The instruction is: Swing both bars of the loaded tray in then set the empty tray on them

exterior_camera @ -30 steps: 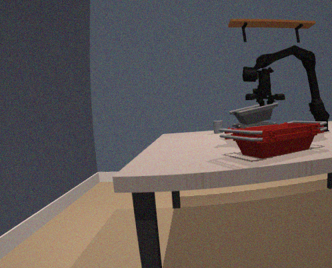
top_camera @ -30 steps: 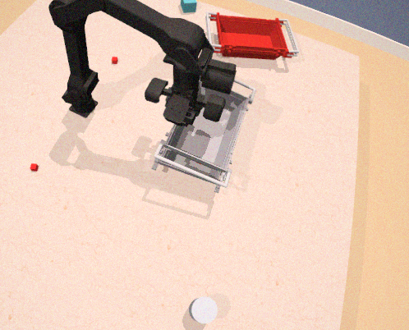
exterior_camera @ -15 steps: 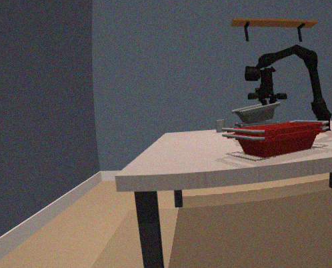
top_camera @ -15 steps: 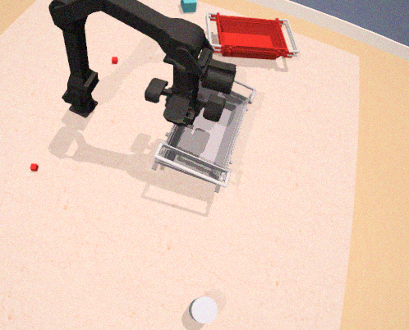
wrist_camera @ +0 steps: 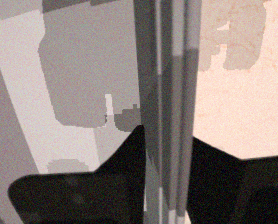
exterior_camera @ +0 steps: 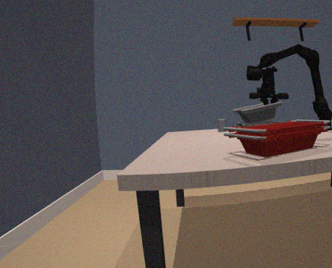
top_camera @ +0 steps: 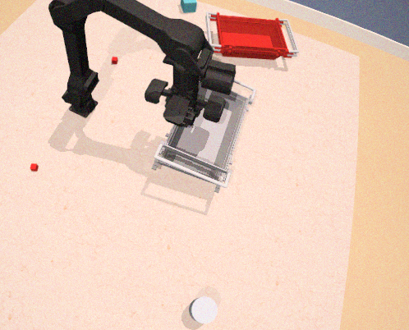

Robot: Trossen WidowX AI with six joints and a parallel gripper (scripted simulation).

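Right now the grey tray is 60 mm ahead of my gripper tip, 10 mm to the left of it and 20 mm above it. The rest, counted from my gripper tip: teal cube (260 mm behind, 550 mm to the left, 70 mm below).
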